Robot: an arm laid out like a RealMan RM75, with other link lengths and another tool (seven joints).
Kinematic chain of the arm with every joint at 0, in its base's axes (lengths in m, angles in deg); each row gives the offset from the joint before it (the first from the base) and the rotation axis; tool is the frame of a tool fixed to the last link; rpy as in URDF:
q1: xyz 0 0 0.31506 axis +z
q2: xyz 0 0 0 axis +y
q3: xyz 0 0 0.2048 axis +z
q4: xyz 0 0 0 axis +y
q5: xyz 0 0 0.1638 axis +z
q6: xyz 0 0 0 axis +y
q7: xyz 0 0 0.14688 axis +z
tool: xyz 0.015 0.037 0.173 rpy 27.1 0 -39.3
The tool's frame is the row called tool.
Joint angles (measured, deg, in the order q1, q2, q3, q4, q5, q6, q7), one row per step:
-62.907, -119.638, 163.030, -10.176, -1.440, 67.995, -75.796
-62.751, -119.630, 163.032, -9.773, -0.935, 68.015, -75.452
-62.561, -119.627, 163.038, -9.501, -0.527, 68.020, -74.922
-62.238, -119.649, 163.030, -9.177, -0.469, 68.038, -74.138
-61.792, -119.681, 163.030, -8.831, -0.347, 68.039, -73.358
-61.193, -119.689, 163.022, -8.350, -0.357, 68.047, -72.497
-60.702, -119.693, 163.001, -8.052, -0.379, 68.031, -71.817
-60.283, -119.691, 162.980, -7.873, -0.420, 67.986, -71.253
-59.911, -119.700, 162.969, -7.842, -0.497, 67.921, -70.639
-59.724, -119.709, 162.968, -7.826, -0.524, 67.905, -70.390
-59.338, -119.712, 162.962, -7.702, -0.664, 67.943, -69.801
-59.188, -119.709, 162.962, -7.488, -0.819, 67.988, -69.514
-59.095, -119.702, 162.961, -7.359, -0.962, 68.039, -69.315
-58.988, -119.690, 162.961, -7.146, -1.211, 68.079, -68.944
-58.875, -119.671, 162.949, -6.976, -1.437, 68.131, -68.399
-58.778, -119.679, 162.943, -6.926, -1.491, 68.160, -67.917
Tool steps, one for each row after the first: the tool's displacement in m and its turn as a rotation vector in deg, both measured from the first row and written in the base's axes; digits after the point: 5 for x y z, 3 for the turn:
-0.00139, -0.00398, -0.00162, -0.493, 0.237, -0.457
-0.00325, -0.00710, -0.00287, -0.794, 0.506, -0.993
-0.00407, -0.00988, -0.00383, -0.941, 0.470, -1.531
-0.00573, -0.01314, -0.00499, -1.134, 0.477, -1.970
-0.00711, -0.01671, -0.00605, -1.326, 0.306, -2.322
-0.00859, -0.01895, -0.00669, -1.378, 0.207, -2.542
-0.01019, -0.02022, -0.00705, -1.328, 0.167, -2.676
-0.01213, -0.02062, -0.00719, -1.136, 0.213, -2.852
-0.01306, -0.02096, -0.00728, -1.077, 0.227, -2.894
-0.01408, -0.02206, -0.00738, -0.998, 0.107, -3.063
-0.01326, -0.02309, -0.00753, -1.041, -0.127, -3.199
-0.01253, -0.02362, -0.00750, -1.047, -0.315, -3.290
-0.01120, -0.02422, -0.00747, -1.007, -0.598, -3.511
-0.01024, -0.02473, -0.00736, -0.904, -0.819, -3.888
-0.01038, -0.02529, -0.00747, -0.827, -0.840, -4.251

